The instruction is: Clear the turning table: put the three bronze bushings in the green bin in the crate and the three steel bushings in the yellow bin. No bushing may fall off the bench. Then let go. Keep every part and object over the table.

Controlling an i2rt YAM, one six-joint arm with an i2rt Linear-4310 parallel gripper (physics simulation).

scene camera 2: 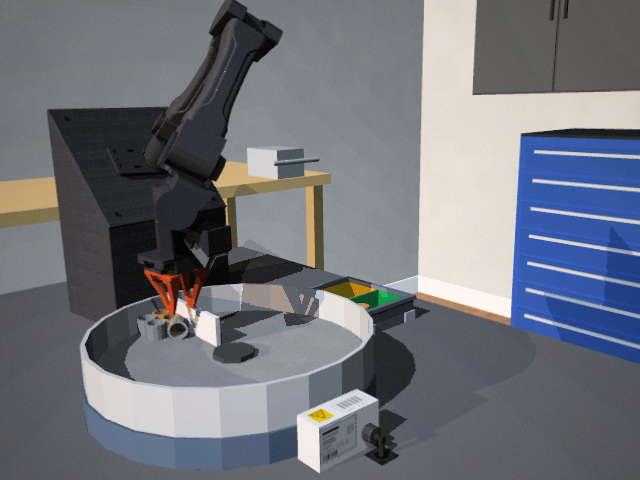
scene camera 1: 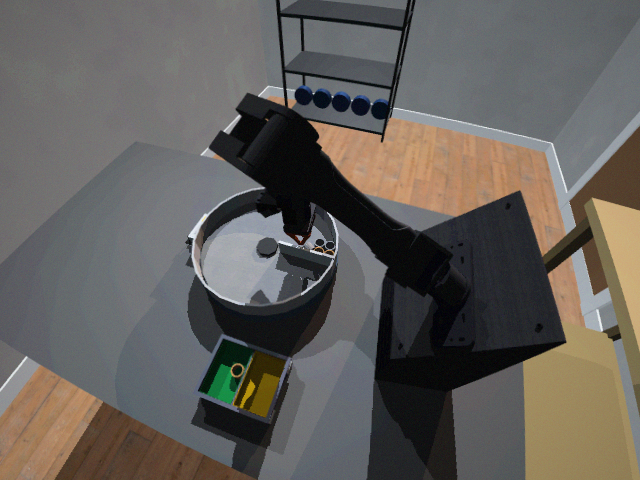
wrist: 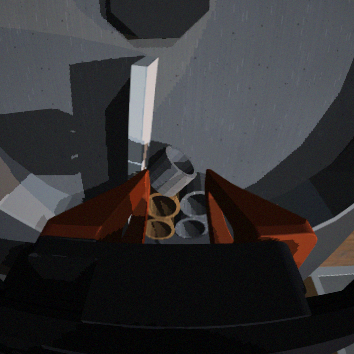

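Seen in the pictures: gripper, fingertip midpoint: (scene camera 2: 181, 310) (scene camera 1: 302, 239) (wrist: 176, 177); arm's base at its link origin: (scene camera 2: 156, 161) (scene camera 1: 454, 291).
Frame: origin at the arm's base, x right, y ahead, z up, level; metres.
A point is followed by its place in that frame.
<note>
My gripper (scene camera 1: 301, 242) {x 0.161, y 0.355, z -0.202 m} (scene camera 2: 180, 311) {x 0.161, y 0.355, z -0.202 m} (wrist: 176, 177) {x 0.161, y 0.355, z -0.202 m} is open and low inside the turning table (scene camera 1: 222, 268) {x 0.027, y 0.554, z -0.253 m} (scene camera 2: 289, 356) {x 0.080, y 0.523, z -0.253 m}. Its orange fingertips stand on either side of a steel bushing (scene camera 2: 178, 328) (wrist: 170, 175) that lies tilted beside the white divider (scene camera 2: 209, 328) {x 0.139, y 0.399, z -0.226 m} (wrist: 141, 105) {x 0.138, y 0.397, z -0.204 m}. In the wrist view, two bronze bushings, one (wrist: 164, 205) {x 0.156, y 0.291, z -0.241 m} above the other (wrist: 159, 228) {x 0.154, y 0.259, z -0.239 m}, stand upright near the left finger. Two upright steel bushings, one (wrist: 195, 203) {x 0.185, y 0.297, z -0.242 m} and another (wrist: 191, 227) {x 0.186, y 0.265, z -0.239 m}, stand near the right finger. A third bronze bushing (scene camera 1: 237, 370) {x -0.205, y 0.405, z -0.293 m} is in the green bin (scene camera 1: 219, 384) {x -0.250, y 0.428, z -0.299 m}. The yellow bin (scene camera 1: 271, 384) {x -0.208, y 0.307, z -0.300 m} shows no bushing.
A raised rim surrounds the turning table, with a dark hub (scene camera 1: 267, 246) {x 0.134, y 0.458, z -0.244 m} (scene camera 2: 235, 352) {x 0.140, y 0.469, z -0.245 m} (wrist: 159, 17) {x 0.139, y 0.442, z -0.244 m} in its middle. The crate's grey wall (scene camera 2: 392, 308) {x -0.225, y 0.460, z -0.268 m} encloses the bins. A white box (scene camera 2: 338, 431) {x 0.161, y 0.712, z -0.264 m} and a small black device (scene camera 2: 381, 449) {x 0.115, y 0.740, z -0.295 m} stand against the turning table's outer side.
</note>
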